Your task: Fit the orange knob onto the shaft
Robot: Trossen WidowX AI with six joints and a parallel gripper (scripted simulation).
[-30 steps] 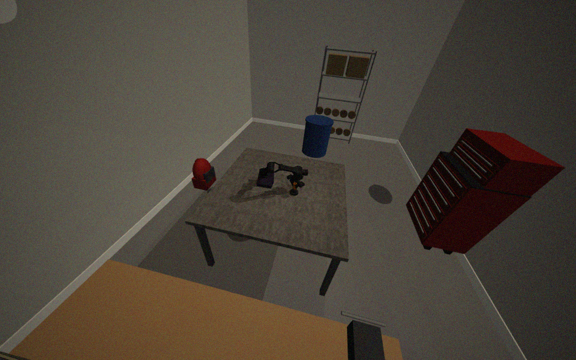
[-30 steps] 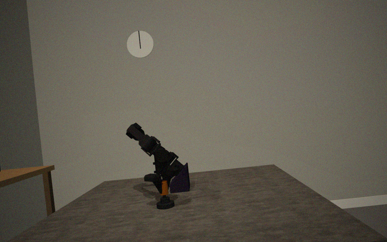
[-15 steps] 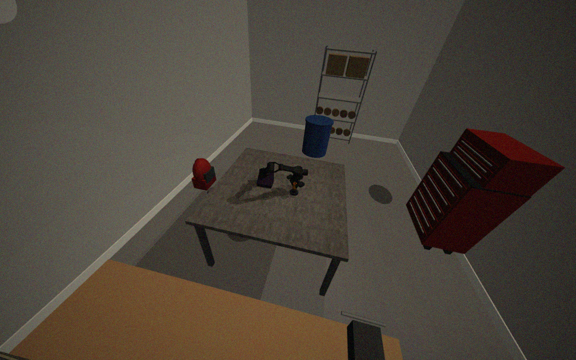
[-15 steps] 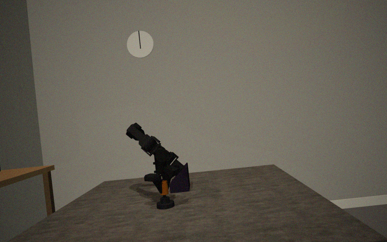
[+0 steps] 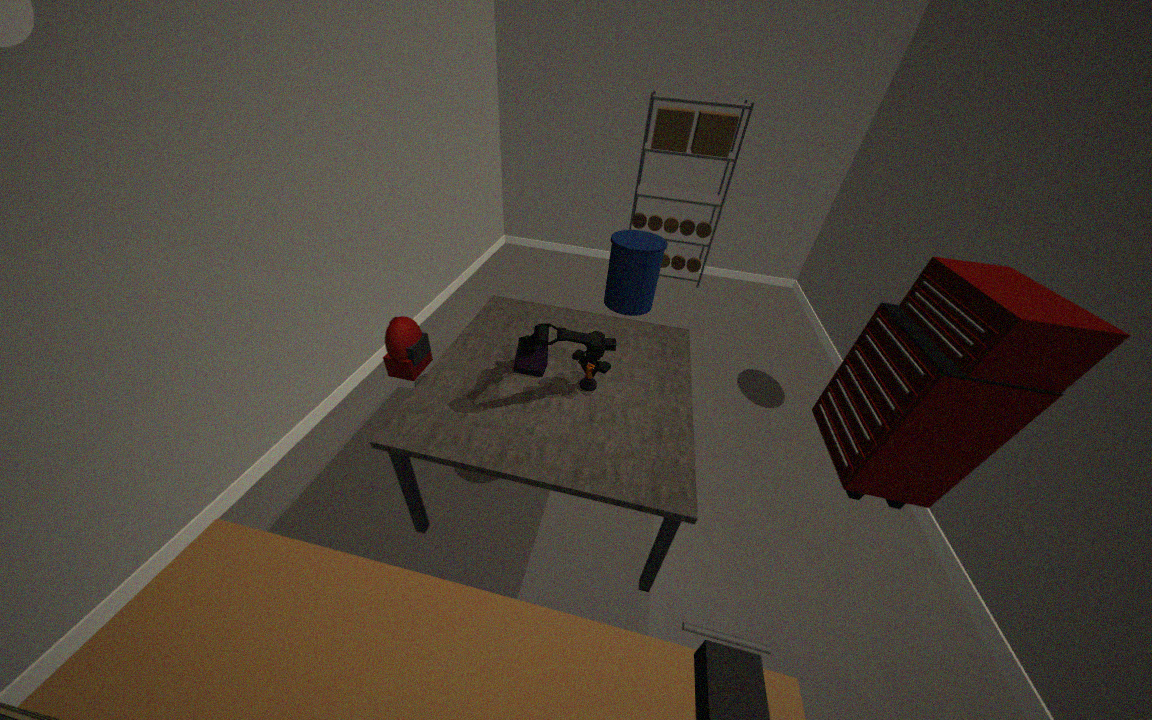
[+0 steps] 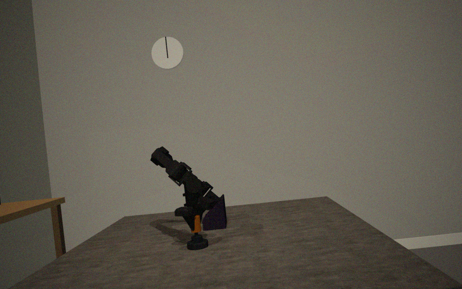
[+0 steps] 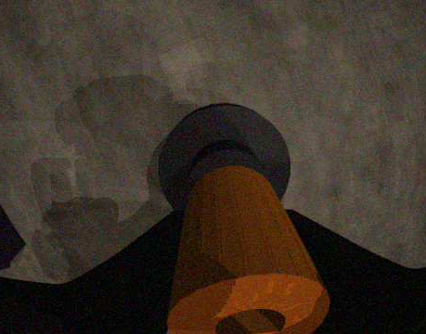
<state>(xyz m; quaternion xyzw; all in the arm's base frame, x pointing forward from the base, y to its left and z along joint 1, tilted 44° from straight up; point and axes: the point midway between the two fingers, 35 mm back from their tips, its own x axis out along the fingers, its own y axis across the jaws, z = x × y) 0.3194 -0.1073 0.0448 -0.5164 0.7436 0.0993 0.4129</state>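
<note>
Right now the orange knob is 2 cm above my gripper tip. Also, from my gripper tip: dark round pedestal 4 cm below.
</note>
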